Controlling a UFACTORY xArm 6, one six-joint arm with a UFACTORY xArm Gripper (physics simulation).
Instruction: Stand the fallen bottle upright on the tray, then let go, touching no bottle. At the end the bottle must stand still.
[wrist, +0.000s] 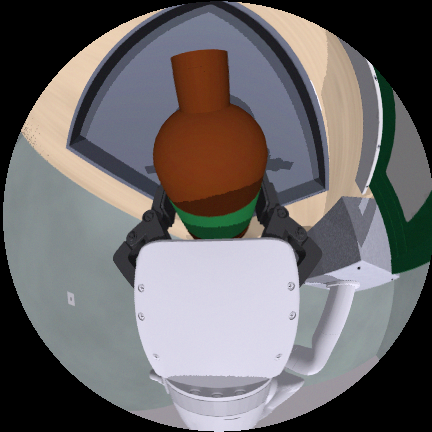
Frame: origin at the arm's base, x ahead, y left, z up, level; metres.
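Seen in the pictures: arm's base, origin of its link: (343, 284).
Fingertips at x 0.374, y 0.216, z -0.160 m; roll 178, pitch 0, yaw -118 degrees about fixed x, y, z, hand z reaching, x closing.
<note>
Offsets run from my fingertips to a thing's top centre. "spot": to the spot under its first point.
The brown bottle @(0.030 m ahead, 0.015 m right, 0.052 m up) (210, 150) with a green band lies on its side in the middle of the wrist view. Its neck points toward the top of the view and its base toward the gripper body. My gripper (214, 179) is shut on the bottle, with one dark finger against each side near the green band. The grey-blue tray @(spot: 0.107 m ahead, 0.036 m left, 0.022 m down) (117, 115) with raised dark walls shows behind and around the bottle. The bottle's base is partly hidden by the white gripper body. Whether the bottle touches the tray cannot be told.
A light wooden table top (55, 105) surrounds the tray. At the right are a grey block (336, 237) and a white arm link (332, 320). Beyond them is a green and grey surface with a white edge. A grey-green area fills the left side.
</note>
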